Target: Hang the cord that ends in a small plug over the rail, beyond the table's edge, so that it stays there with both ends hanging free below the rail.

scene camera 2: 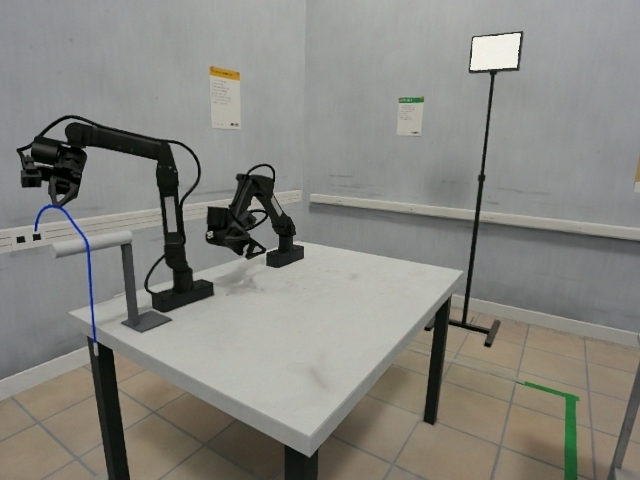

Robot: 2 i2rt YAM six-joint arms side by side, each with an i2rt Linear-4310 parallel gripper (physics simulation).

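Frame: origin at the left arm's base, x ahead, y left, z up, level; metres.
Seen in the pictures: left gripper, fingertip midpoint: (257, 244); right gripper, fingertip midpoint: (56, 207); left arm's base at its link origin: (285, 251); right arm's base at its link origin: (183, 291).
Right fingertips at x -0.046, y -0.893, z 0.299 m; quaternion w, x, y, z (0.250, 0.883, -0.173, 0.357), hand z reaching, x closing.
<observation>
Offsets run from my right fingertips to a thing's middle. "spot": to the spot under its first point. Level surfaces: height alone.
The right gripper (63, 202), at the left of the picture, is shut on the blue cord @(spot: dx +0.119, dy +0.003, dz -0.165 m) (89, 279) above the grey rail @(dx +0.093, dy +0.036, dz -0.085 m) (111, 240). From its fingertips a short end of the cord curves down to the left and stops higher than the rail's outer end. The long part passes in front of the rail in this view and hangs down to a small pale plug @(dx +0.103, dy +0.004, dz -0.356 m) (95, 349) in front of a table leg. Whether the cord touches the rail, I cannot tell. The left gripper (256, 254) is open and empty, low over the table's far side by its own arm's base.
The rail's post @(dx +0.094, dy +0.121, dz -0.221 m) (130, 284) rises from a flat base plate @(spot: dx +0.102, dy +0.155, dz -0.339 m) (146, 321) on the white table @(dz -0.345 m) (289, 330), near its left edge. The right arm's base (183, 295) stands just behind it. A black stand with a white panel (495, 51) stands on the floor beyond the table.
</observation>
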